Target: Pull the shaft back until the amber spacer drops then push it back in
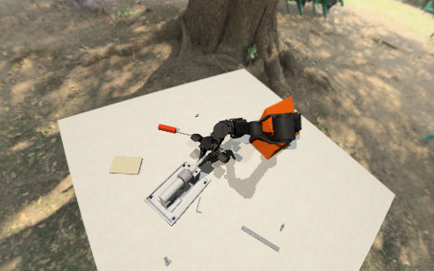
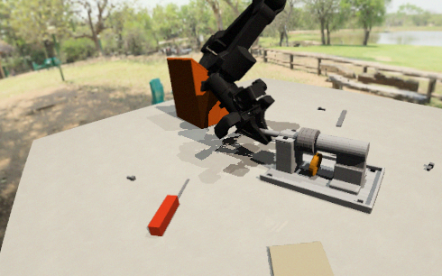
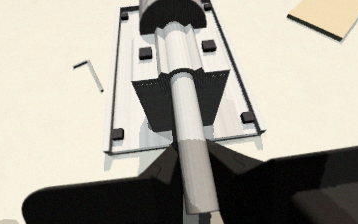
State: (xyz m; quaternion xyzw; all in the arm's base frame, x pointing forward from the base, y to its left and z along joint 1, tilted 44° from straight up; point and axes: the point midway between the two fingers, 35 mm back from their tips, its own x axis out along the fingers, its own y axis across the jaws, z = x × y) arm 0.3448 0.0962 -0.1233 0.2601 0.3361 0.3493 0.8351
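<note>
Right now the grey spacer is 90 mm ahead of my gripper tip, 40 mm to the left of it and 30 mm above it. Round my gripper tip: amber spacer: 110 mm ahead, 40 mm to the left, 20 mm below; then allen key: 80 mm ahead, 160 mm to the left, 50 mm below; then grey shaft: 30 mm ahead, 20 mm to the left, 30 mm above.
</note>
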